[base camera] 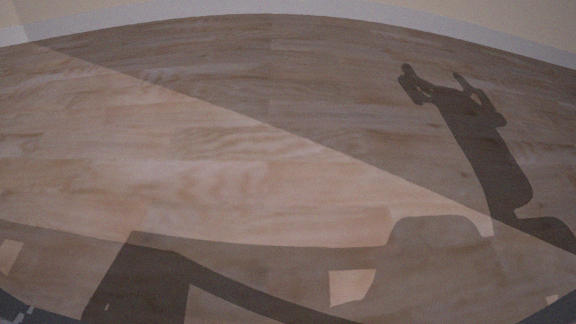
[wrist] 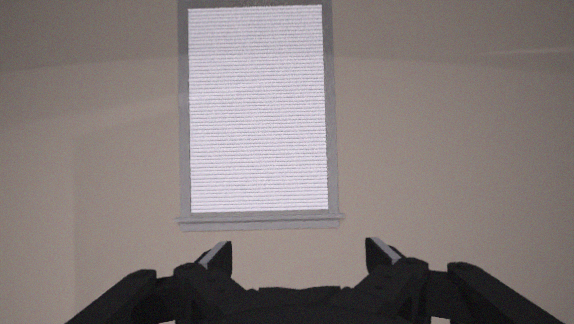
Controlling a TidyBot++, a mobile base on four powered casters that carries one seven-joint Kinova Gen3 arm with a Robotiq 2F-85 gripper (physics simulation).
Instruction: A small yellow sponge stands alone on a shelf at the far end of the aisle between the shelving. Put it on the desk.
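Frame: origin at the arm's base, x down, y right, z back, level; millimetres.
Seen in the pictures: gripper, between the fingertips: [wrist: 298,254].
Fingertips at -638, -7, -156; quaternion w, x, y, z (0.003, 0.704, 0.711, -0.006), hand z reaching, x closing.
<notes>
A point is followed by its place in that frame, as x, y, z.
My gripper [wrist: 298,254] @(-638, -7, -156) is open, with its two fingers wide apart at the bottom of the wrist view and bare wall showing between them. It points toward a wall with a window. The yellow sponge, the shelf, the shelving and the desk do not show in either view.
A window [wrist: 257,110] @(-1021, -225, -1294) with closed white blinds and a grey frame is on the beige wall [wrist: 450,165] @(-681, 848, -1346). In the base camera view, a wooden floor [base camera: 200,185] @(397, -112, -415) runs to a pale baseboard [base camera: 260,7] @(370, -99, -1292). Shadows of the arm, open fingers and base fall on the floor.
</notes>
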